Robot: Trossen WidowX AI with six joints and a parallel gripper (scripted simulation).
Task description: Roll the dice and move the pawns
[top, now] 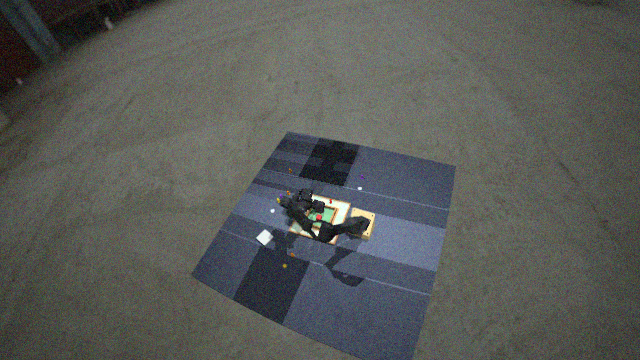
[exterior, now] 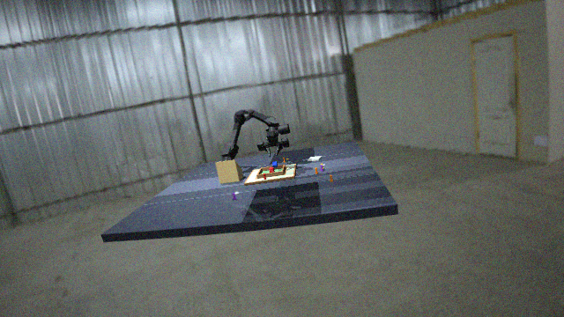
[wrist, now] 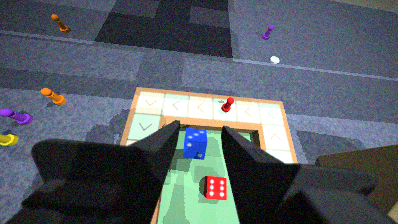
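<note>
Now: the red pawn 9 cm to the right of my gripper tip, 9 cm below it and 4 cm behind it. Also, from my gripper tip: green tray 11 cm below, 4 cm behind, 3 cm to the left; white tile 30 cm to the left, 18 cm ahead, 12 cm below.
</note>
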